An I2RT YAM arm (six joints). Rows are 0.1 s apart.
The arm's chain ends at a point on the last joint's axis. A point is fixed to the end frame.
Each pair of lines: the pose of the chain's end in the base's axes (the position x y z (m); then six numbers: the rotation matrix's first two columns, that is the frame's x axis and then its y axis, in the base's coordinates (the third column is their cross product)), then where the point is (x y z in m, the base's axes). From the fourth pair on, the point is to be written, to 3 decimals.
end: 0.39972, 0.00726, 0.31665, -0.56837, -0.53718, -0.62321, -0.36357, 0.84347, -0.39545
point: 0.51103 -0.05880 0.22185
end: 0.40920, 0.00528, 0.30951, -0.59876, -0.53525, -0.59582, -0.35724, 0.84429, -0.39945
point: 0.51609 -0.06488 0.21258
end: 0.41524, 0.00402, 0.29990, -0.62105, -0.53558, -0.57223, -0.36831, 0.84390, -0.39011
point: 0.51843 -0.06688 0.19957
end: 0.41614, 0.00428, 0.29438, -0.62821, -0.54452, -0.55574, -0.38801, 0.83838, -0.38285
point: 0.518 -0.066 0.192
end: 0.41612, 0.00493, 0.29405, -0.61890, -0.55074, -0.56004, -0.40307, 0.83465, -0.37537
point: 0.519 -0.062 0.191
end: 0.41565, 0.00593, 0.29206, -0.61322, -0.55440, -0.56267, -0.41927, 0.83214, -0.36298
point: 0.519 -0.058 0.187
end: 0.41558, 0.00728, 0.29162, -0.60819, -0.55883, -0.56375, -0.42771, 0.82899, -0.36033
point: 0.519 -0.056 0.187
